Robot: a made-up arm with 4 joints.
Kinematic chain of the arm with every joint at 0, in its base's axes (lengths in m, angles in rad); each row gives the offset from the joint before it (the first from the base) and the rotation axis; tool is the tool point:
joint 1: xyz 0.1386 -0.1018 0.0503 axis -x
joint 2: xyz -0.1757 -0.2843 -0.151 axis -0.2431 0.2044 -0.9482
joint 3: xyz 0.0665 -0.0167 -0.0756 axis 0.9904 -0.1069 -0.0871
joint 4: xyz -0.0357 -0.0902 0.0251 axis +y
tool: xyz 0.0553 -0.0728 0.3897
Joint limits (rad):
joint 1: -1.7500..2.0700
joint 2: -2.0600..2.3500
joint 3: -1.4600..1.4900
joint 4: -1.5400..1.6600
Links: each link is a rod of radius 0.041 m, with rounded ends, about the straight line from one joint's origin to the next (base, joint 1, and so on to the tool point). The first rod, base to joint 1, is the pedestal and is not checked.
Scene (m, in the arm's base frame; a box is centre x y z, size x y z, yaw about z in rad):
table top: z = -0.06
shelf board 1: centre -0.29 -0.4 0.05 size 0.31 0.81 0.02 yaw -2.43
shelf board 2: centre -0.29 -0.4 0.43 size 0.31 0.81 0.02 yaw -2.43
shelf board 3: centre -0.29 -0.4 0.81 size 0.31 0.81 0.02 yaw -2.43
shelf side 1: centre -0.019 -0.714 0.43 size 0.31 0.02 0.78 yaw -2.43
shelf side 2: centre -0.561 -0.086 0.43 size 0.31 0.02 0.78 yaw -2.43
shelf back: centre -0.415 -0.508 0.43 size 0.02 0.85 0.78 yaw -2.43
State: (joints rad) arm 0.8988 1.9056 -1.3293 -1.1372
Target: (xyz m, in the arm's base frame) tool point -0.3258 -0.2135 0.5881
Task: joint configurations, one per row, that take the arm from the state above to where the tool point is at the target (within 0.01 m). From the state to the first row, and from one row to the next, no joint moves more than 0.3 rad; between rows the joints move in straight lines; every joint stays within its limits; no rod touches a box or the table.
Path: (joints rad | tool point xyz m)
1: 0.9582 1.6265 -1.2100 -1.1067 | 0.1955 -0.1429 0.0518
2: 1.0176 1.3474 -1.0908 -1.0761 | 0.1003 -0.0786 0.0557
3: 1.0770 1.0683 -0.9715 -1.0456 | -0.0038 -0.0375 0.0806
4: 1.1364 0.7892 -0.8522 -1.0150 | -0.1040 -0.0190 0.1298
5: 1.1958 0.5101 -0.7330 -0.9845 | -0.1877 -0.0194 0.2027
6: 1.2552 0.2310 -0.6137 -0.9539 | -0.2435 -0.0332 0.2949
7: 1.3146 -0.0481 -0.4944 -0.9234 | -0.2633 -0.0539 0.3978
8: 1.3740 -0.3273 -0.3751 -0.8928 | -0.2432 -0.0750 0.4999
9: 1.4334 -0.6064 -0.2559 -0.8623 | -0.1845 -0.0917 0.5881
10: 1.4757 -0.5139 -0.2848 -1.0882 | -0.2448 -0.1272 0.5905
11: 1.5179 -0.4213 -0.3137 -1.3141 | -0.2926 -0.1686 0.5890
12: 1.5602 -0.3288 -0.3425 -1.5400 | -0.3258 -0.2135 0.5881

